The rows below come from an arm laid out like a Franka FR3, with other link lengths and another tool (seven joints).
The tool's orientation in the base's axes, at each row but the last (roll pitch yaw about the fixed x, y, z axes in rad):
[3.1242, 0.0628, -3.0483]
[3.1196, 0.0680, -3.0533]
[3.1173, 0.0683, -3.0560]
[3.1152, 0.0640, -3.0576]
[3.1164, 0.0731, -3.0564]
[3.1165, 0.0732, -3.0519]
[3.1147, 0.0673, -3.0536]
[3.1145, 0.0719, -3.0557]
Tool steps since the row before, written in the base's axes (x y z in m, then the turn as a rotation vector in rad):
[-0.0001, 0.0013, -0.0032, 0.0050, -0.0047, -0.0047]
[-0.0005, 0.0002, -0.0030, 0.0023, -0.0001, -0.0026]
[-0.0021, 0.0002, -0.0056, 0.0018, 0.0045, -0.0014]
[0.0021, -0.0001, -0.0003, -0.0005, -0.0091, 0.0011]
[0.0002, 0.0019, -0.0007, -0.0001, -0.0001, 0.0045]
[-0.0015, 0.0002, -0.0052, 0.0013, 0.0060, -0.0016]
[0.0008, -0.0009, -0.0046, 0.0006, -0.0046, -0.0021]
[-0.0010, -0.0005, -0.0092, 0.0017, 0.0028, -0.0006]
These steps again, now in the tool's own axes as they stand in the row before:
[0.0002, 0.0012, 0.0032, -0.0042, -0.0052, 0.0049]
[0.0007, 0.0002, 0.0030, -0.0021, -0.0004, 0.0027]
[0.0025, 0.0002, 0.0055, -0.0021, 0.0043, 0.0017]
[-0.0021, -0.0003, 0.0004, 0.0012, -0.0090, -0.0014]
[-0.0003, 0.0019, 0.0008, -0.0002, 0.0000, -0.0045]
[0.0019, 0.0002, 0.0051, -0.0017, 0.0058, 0.0019]
[-0.0004, -0.0011, 0.0046, -0.0001, -0.0047, 0.0020]
[0.0017, -0.0007, 0.0091, -0.0019, 0.0026, 0.0008]

